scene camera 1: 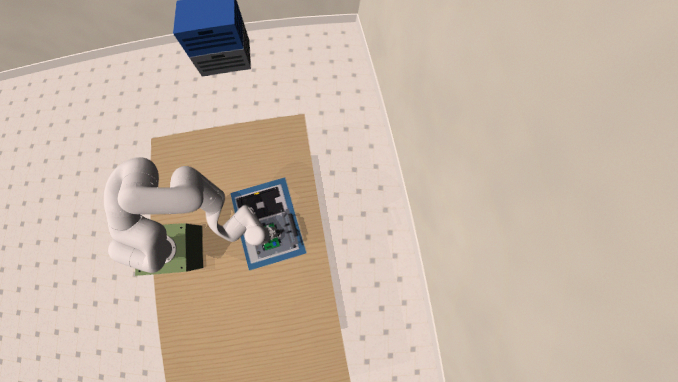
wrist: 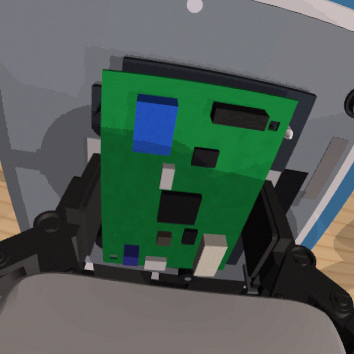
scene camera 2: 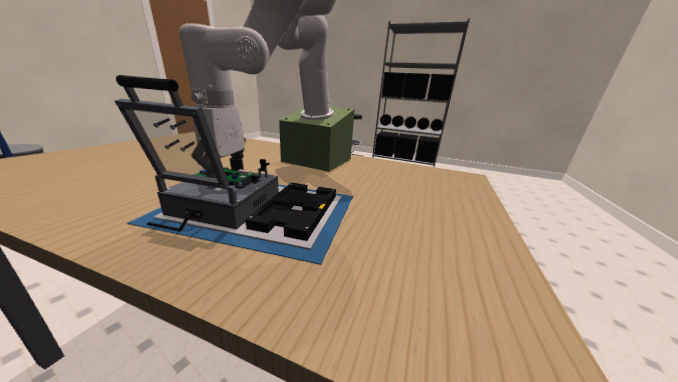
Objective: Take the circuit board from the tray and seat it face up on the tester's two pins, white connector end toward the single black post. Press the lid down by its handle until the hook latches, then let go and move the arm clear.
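Frame: origin at the arm's base, x down, y back, z left, level; centimetres.
Seen in the pictures: gripper, fingertip midpoint: (wrist: pixel 178 188); arm's base at its link origin: (scene camera 2: pixel 317 114).
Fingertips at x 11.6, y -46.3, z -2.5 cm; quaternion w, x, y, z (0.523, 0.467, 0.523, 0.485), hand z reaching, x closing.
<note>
Pixels of each thing's top centre, then the offset from my fingertips to it. "spot": a spot on its surface instead. Level surfaces: height alone.
- green circuit board at its top centre: (wrist: pixel 179 214) (scene camera 2: pixel 224 170) (scene camera 1: pixel 269 236) dx -2.3, dy +0.0, dz -0.5 cm
- grey tester at a spot on its surface: (wrist: pixel 65 55) spot: dx +0.6, dy -6.2, dz -5.2 cm
- upright black piece at a spot on its surface: (scene camera 2: pixel 263 166) spot: dx -2.2, dy +6.9, dz +5.2 cm
- black tray at a spot on its surface: (scene camera 2: pixel 310 215) spot: dx +4.8, dy +0.3, dz +21.4 cm
- blue-edged mat at its surface level: dx +6.4 cm
- wooden table at its surface level: dx +6.6 cm
- thin black rod at a spot on its surface: (scene camera 2: pixel 167 227) spot: dx +5.9, dy -13.9, dz -2.8 cm
My gripper (wrist: pixel 178 188) (scene camera 2: pixel 220 167) is shut on the green circuit board (scene camera 1: pixel 271 243) (scene camera 2: pixel 234 175) (wrist: pixel 135 200), fingers at its two long sides. The board is face up, low over the grey tester (scene camera 2: pixel 175 204) (wrist: pixel 65 55). The white connectors are at the end nearest the palm in the wrist view; the blue block is at the far end. Whether the board rests on the pins is hidden. The tester's lid (scene camera 2: pixel 160 107) (scene camera 1: pixel 291 225) stands open, with its black handle (scene camera 2: pixel 146 83) on top. An upright black piece (scene camera 2: pixel 263 166) stands at the tester's edge. The black tray (scene camera 2: pixel 310 215) (scene camera 1: pixel 272 197) holds no board.
Tester and tray stand side by side on a blue-edged mat (scene camera 2: pixel 322 250) (scene camera 1: pixel 250 266) on the wooden table (scene camera 1: pixel 235 320). The raised lid frame stands close to the gripper in scene camera 2. The green arm base (scene camera 2: pixel 305 142) is behind. A thin black rod (scene camera 2: pixel 167 227) extends from the tester's front.
</note>
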